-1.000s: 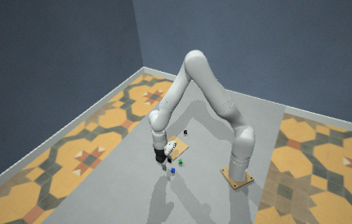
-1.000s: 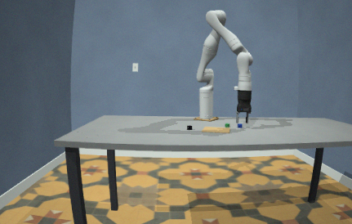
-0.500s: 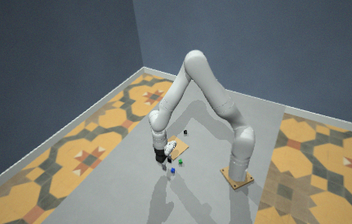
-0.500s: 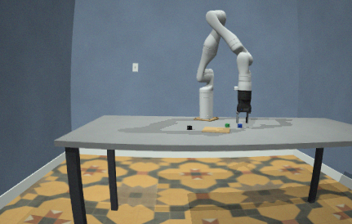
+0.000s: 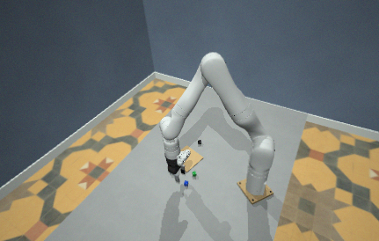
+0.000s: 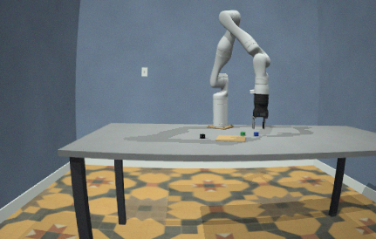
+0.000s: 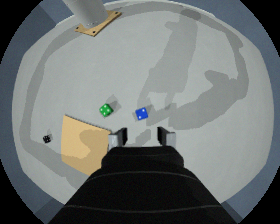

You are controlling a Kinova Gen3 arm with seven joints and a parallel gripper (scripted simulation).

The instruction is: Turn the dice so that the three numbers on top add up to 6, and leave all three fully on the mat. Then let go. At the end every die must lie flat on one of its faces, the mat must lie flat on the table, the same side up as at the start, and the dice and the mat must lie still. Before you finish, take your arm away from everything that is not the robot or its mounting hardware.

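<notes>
The black die lies 30 cm to the right of my hand, 5 cm below it and 1 cm ahead of it. Also, from my hand: blue die 5 cm below, 3 cm behind; then green die 7 cm to the right, 5 cm below, 5 cm behind; then tan mat 16 cm to the right, 6 cm below, 4 cm ahead.
</notes>
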